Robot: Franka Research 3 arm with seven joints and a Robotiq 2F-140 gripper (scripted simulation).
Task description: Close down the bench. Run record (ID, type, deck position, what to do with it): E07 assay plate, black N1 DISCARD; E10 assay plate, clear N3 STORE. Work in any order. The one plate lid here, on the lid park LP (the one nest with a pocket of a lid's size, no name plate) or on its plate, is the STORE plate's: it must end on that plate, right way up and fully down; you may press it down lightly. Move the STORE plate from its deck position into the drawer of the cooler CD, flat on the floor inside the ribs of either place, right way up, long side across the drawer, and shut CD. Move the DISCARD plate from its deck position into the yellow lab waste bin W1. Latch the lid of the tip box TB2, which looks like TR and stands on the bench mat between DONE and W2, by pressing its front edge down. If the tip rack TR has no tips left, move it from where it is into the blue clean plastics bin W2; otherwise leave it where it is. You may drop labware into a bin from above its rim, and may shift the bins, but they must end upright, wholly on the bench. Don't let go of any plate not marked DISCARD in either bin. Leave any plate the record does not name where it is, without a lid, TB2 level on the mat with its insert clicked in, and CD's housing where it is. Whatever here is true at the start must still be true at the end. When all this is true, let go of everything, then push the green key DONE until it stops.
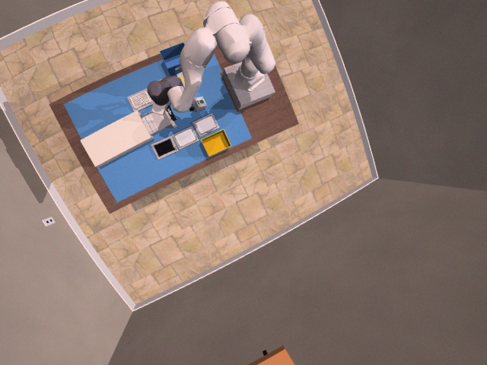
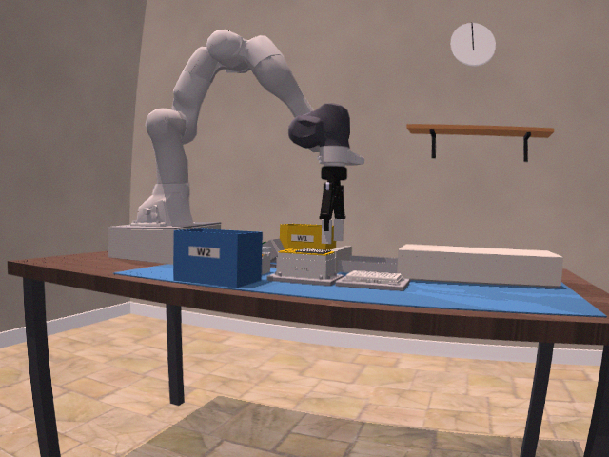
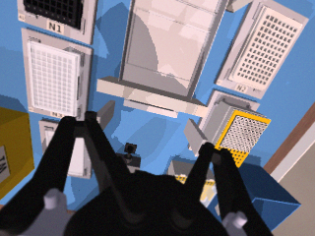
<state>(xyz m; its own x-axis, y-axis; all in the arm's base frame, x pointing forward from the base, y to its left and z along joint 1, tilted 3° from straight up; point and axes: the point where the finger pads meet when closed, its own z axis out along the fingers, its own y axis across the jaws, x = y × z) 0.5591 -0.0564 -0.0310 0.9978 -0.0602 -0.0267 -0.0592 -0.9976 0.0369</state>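
Now: hand 17 cm past the white plate lid, 19 cm to the right of it and 8 cm above it. The rest, counted from my hand: tip rack TR (4 cm behind, 19 cm to the right, 5 cm below); then grey nest N3 (1 cm ahead, 20 cm to the left, 10 cm below); then drawer (16 cm ahead, 1 cm to the right, 8 cm below).
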